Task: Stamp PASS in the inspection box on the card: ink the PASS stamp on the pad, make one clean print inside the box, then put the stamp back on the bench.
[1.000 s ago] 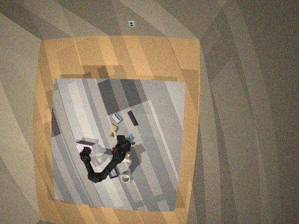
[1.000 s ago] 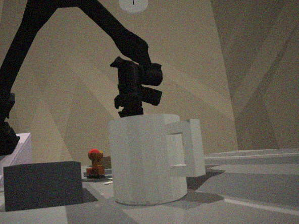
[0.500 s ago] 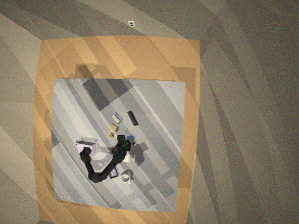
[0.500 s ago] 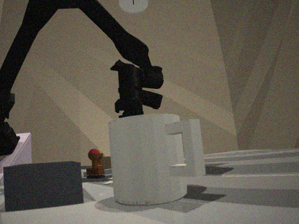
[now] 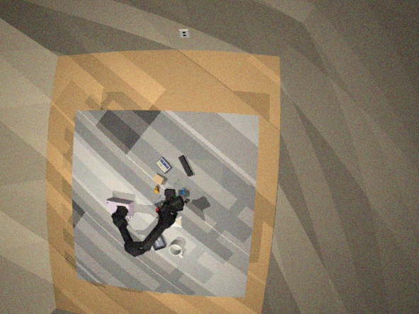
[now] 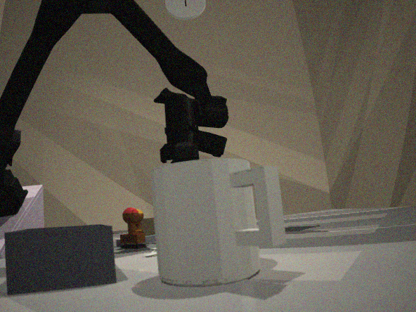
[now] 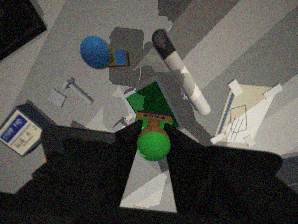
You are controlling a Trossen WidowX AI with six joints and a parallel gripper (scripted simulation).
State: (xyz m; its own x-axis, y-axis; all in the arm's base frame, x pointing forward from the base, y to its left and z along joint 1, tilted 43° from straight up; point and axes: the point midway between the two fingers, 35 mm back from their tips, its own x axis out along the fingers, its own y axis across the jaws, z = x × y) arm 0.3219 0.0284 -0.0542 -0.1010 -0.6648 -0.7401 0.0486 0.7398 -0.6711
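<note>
Right now my gripper tip is 6 cm above the green ink pad. The rest, counted from my gripper tip: red-knobbed stamp (9 cm behind, 7 cm to the right, 4 cm below); blue-knobbed stamp (7 cm ahead, 6 cm to the left, 4 cm below); pen (6 cm ahead, 3 cm to the right, 5 cm below).
</note>
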